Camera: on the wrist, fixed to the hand. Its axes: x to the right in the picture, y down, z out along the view.
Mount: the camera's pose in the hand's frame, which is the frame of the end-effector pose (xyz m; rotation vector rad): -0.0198 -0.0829 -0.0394 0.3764 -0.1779 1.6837
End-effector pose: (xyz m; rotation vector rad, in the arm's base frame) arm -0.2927 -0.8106 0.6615 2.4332 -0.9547 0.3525
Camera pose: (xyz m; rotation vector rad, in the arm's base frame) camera -0.2519 -0.7261 0.6572 -1.0873 2.6050 -0.7539
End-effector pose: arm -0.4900 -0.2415 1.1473 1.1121 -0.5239 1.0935
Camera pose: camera -0.4306 -0.2174 1.0787 -0.9254 1.5204 -2.5383
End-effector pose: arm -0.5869 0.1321 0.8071 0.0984 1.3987 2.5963
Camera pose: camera -0.5621 0.1403 0.7169 -1.0747 -0.9877 -1.3143
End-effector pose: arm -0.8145 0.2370 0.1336 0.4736 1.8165 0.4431
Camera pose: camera -0.8550 0.1539 0.1173 2.2051 0.9173 1.0860
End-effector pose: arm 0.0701 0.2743 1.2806 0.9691 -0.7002 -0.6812
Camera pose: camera 0.0728 0.2755 1.1867 0.3508 -1.4924 0.8850
